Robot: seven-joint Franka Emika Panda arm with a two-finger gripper.
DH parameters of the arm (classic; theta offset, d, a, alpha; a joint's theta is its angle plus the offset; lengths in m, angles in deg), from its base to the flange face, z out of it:
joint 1: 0 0.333 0 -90
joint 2: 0 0 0 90
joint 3: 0 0.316 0.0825 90
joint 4: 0 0 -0.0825 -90
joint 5: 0 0.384 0 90
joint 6: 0 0 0.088 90
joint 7: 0 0.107 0 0
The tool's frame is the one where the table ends.
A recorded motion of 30 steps. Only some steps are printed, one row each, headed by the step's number.
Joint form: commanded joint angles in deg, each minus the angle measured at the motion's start. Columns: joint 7, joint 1, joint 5, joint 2, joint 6, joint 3, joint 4.
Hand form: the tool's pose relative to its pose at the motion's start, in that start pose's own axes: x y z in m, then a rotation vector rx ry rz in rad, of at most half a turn. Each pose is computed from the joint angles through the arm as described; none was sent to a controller.
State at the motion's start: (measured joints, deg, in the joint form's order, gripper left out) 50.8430 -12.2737 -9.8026 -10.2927 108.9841 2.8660 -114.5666
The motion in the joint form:
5: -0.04 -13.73 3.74 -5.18 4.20 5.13 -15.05
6: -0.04 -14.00 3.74 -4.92 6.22 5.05 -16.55
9: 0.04 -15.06 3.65 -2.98 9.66 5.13 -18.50
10: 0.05 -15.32 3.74 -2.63 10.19 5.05 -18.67
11: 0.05 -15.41 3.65 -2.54 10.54 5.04 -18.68
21: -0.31 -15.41 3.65 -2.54 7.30 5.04 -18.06
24: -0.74 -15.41 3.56 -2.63 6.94 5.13 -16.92
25: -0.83 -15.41 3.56 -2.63 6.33 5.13 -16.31
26: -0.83 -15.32 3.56 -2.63 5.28 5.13 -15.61
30: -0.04 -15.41 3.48 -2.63 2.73 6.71 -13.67
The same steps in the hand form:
5: -0.0039 0.0780 0.0816 -0.0731 -0.1072 0.1518
6: -0.0048 0.0801 0.0931 -0.0686 -0.1060 0.1549
9: -0.0025 0.0833 0.1205 -0.0713 -0.1166 0.1652
10: -0.0009 0.0847 0.1244 -0.0697 -0.1189 0.1711
11: 0.0002 0.0849 0.1249 -0.0674 -0.1152 0.1719
21: -0.0022 0.0878 0.1243 -0.1003 -0.1470 0.1656
24: 0.0018 0.0853 0.1154 -0.0911 -0.1345 0.1581
25: 0.0035 0.0848 0.1116 -0.0914 -0.1342 0.1575
26: 0.0044 0.0841 0.1075 -0.0961 -0.1380 0.1570
30: 0.0008 0.0736 0.0944 -0.1090 -0.1370 0.1478

